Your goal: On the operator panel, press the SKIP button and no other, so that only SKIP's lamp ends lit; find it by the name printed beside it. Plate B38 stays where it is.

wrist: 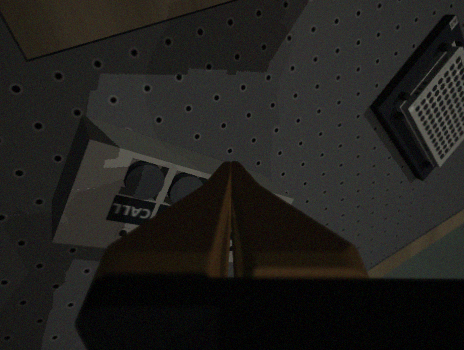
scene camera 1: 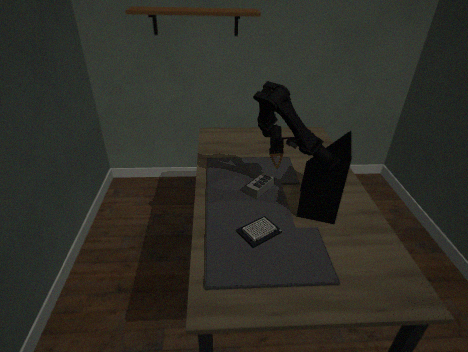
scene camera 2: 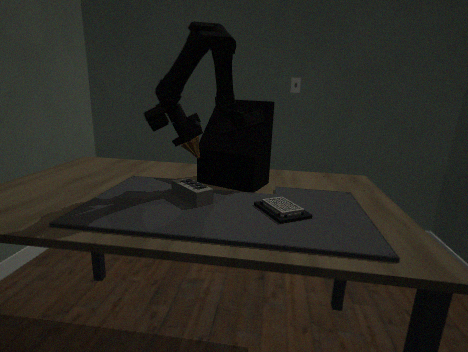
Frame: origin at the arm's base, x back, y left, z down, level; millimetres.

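Where they show: gripper, fingertip midpoint: [wrist: 231, 174] [scene camera 1: 277, 168] [scene camera 2: 199, 157]; arm's base at its link origin: [scene camera 1: 327, 160] [scene camera 2: 240, 123].
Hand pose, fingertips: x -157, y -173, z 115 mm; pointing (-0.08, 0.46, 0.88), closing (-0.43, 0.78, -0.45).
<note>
Each offset is from my fingertips to the top centre of the thing. Level surfaces: height alone.
The operator panel @[dx -69, dy -26, dz +78 mm] [scene camera 1: 259, 186] [scene camera 2: 200, 198] [wrist: 82, 200] is a pale box on the mat. In the wrist view a dark round button @[dx -22, dy -36, dz +78 mm] [wrist: 145, 179] has the name CALL beside it, upside down; a second button @[dx -47, dy -19, dz +78 mm] [wrist: 186, 187] is partly covered by my fingers, and its name is hidden. SKIP cannot be read in any view, and I see no lit lamp. My gripper [scene camera 1: 277, 166] [scene camera 2: 198, 157] [wrist: 231, 174] is shut and empty, above the panel and apart from it. A white plate with many wells @[dx -198, dy +268, dz +108 mm] [scene camera 1: 260, 229] [scene camera 2: 283, 205] [wrist: 444, 107] lies on a dark holder; its label is not readable.
The grey perforated mat @[dz +134 mm] [scene camera 1: 225, 265] [scene camera 2: 330, 240] [wrist: 320, 150] lies on the wooden table @[dz +147 mm] [scene camera 1: 380, 295] [scene camera 2: 345, 180] [wrist: 100, 20]. A tall black block [scene camera 1: 325, 187] [scene camera 2: 237, 150] stands by the arm's base. The arm casts shadows over part of the mat and panel.
</note>
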